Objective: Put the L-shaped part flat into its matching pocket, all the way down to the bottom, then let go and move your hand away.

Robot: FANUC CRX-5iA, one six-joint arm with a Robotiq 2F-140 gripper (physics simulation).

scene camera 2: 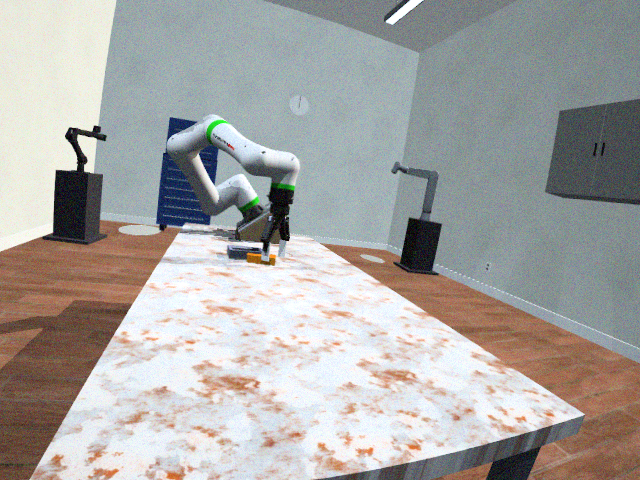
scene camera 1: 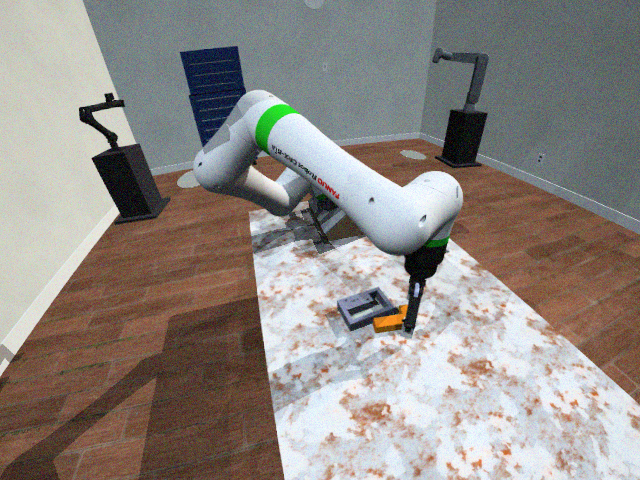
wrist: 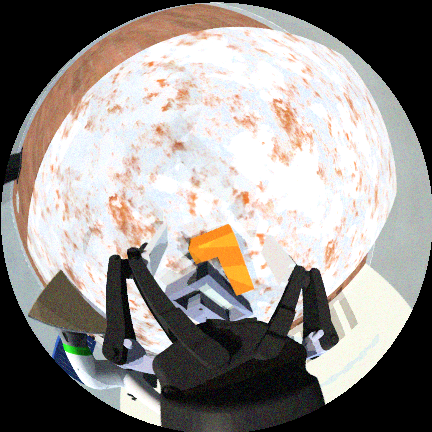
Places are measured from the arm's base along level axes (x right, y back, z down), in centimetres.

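Pixels of known places: gripper, between the fingertips: [scene camera 2: 273, 258] [wrist: 216, 240]; arm's base, origin of its link: [scene camera 2: 256, 215] [wrist: 69, 329].
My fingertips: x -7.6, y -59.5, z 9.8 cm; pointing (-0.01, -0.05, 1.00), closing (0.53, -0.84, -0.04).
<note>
Ahead of a thing's pixels: the offset from my fingertips to its top centre. Level surfaces: height alone.
The orange L-shaped part @(dx +4.7, dy +1.0, dz -0.8 cm) [scene camera 1: 387, 323] [scene camera 2: 253, 258] [wrist: 233, 265] lies flat on the table, outside the grey pocket block @(dx +11.0, dy +6.1, dz -1.5 cm) [scene camera 1: 361, 321] [scene camera 2: 236, 253] [wrist: 181, 288] and close to its corner. Whether the two touch I cannot tell. The block's recess is open on top and has a pale floor; in the wrist view the gripper's body covers part of the block. My gripper [scene camera 1: 408, 326] [scene camera 2: 273, 253] [wrist: 216, 240] is wide open and points down, low over the part. In the wrist view its fingertips stand on either side of the part with gaps to both, and it holds nothing.
The stained white table @(dz +2.2 cm) [scene camera 1: 413, 413] [scene camera 2: 310, 351] [wrist: 200, 110] bears the part and the block. The arm's base stands at the far end of the table. Two black pedestals [scene camera 1: 129, 180] [scene camera 1: 462, 136] with small arms and a blue cabinet [scene camera 1: 214, 72] stand beyond it on the floor.
</note>
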